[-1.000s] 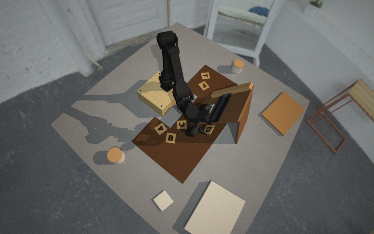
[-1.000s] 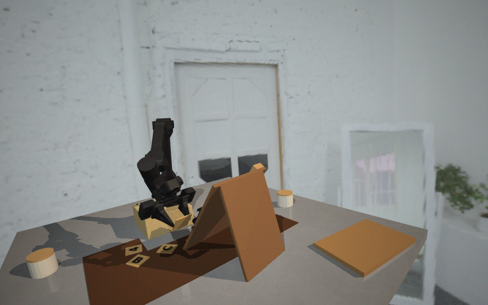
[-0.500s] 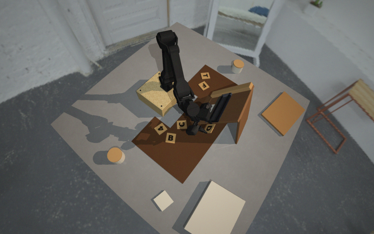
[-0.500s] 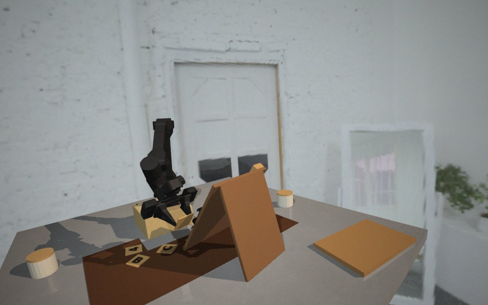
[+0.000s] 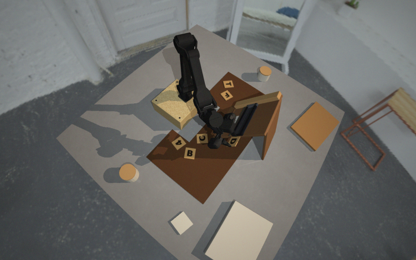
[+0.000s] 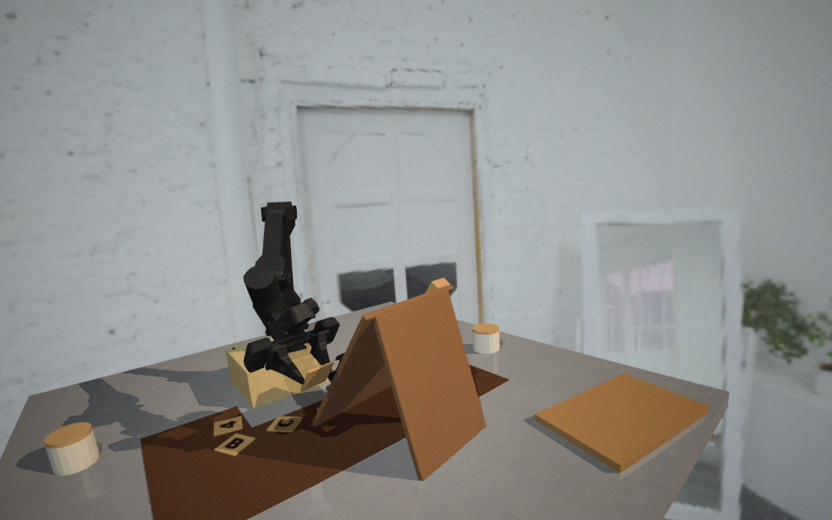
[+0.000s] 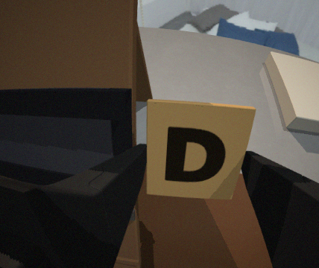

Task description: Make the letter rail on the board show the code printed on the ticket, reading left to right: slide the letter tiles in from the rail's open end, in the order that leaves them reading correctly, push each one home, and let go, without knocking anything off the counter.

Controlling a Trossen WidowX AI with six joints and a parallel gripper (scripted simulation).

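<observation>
The white ticket lies 8 cm behind my gripper tip, 12 cm to the left of it and 8 cm below it. The rest, counted from my gripper tip: brown mat (17 cm behind, 6 cm to the left, 16 cm below); D tile (right at my gripper tip); C tile (16 cm behind, 3 cm to the right, 16 cm below).
</observation>
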